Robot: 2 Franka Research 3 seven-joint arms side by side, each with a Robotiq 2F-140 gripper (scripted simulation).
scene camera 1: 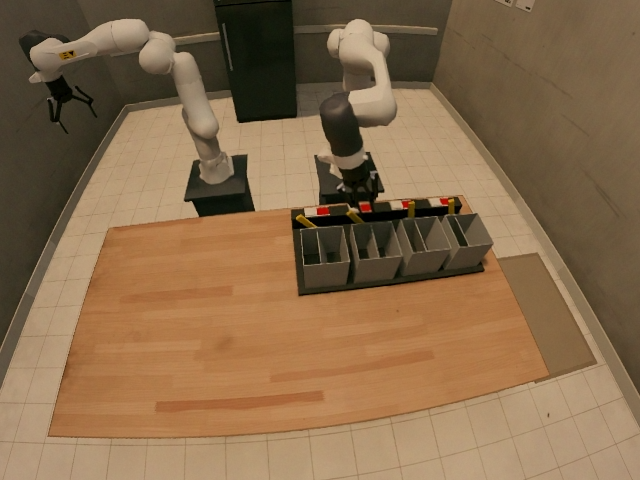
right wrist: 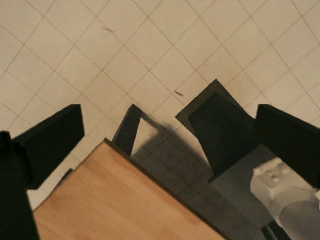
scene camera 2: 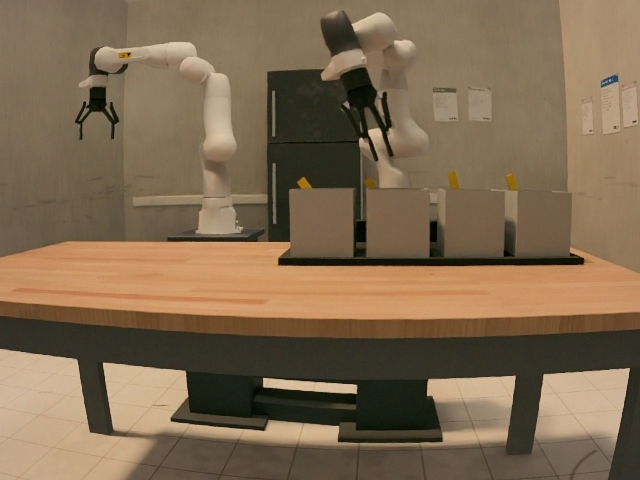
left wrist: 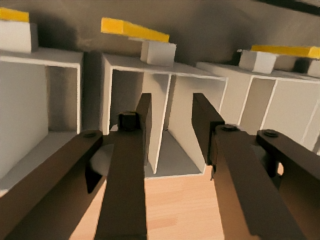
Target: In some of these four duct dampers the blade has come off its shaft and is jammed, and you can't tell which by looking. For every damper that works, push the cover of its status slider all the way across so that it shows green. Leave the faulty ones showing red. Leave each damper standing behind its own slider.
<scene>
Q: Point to a damper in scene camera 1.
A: At 465, 253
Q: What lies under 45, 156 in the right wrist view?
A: My right gripper.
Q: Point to a damper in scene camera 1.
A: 314, 240
</scene>
